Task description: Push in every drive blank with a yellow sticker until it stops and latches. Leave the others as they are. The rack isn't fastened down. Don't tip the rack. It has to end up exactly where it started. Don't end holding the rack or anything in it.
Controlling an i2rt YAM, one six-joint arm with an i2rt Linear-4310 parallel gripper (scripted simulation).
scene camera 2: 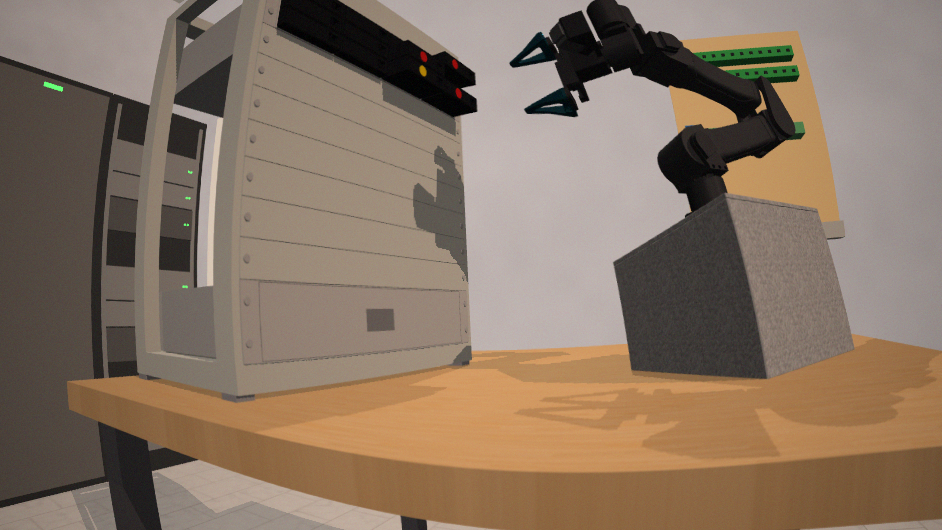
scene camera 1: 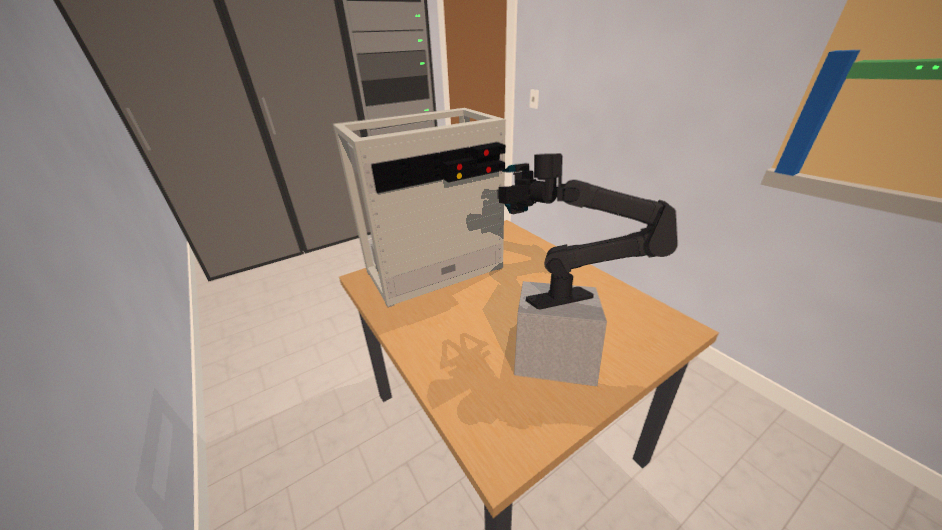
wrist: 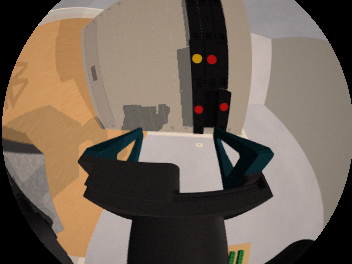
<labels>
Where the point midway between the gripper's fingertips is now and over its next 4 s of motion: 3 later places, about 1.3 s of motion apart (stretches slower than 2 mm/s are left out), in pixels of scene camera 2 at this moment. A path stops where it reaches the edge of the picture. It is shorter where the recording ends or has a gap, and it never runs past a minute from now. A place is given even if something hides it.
My gripper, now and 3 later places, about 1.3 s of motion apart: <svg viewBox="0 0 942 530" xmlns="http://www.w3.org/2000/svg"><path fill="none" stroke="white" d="M517 87L505 59L448 58L480 73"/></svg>
</labels>
